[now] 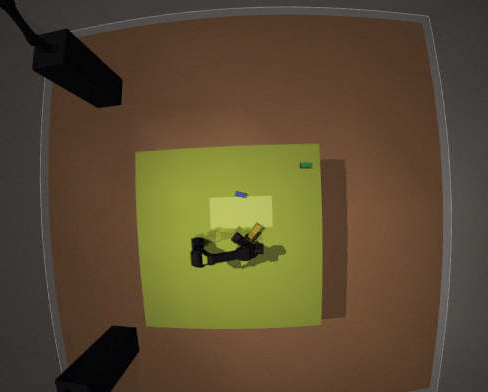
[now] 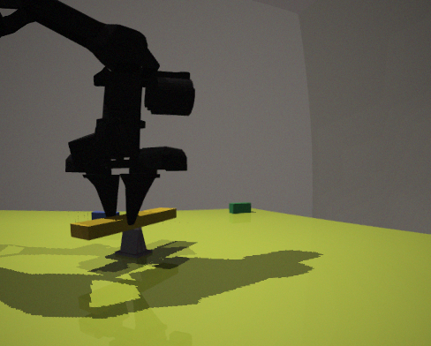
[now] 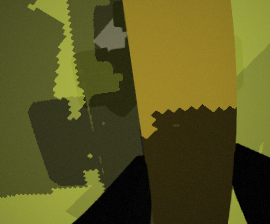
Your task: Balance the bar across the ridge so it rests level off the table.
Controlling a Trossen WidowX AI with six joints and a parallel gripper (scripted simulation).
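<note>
My gripper tip is now 2 cm to the right of the yellow bar and 2 cm short of it. From my gripper tip the other things lie so: blue block 31 cm to the left, 3 cm below, 3 cm behind; green block 49 cm to the left, 42 cm ahead, 3 cm below.
</note>
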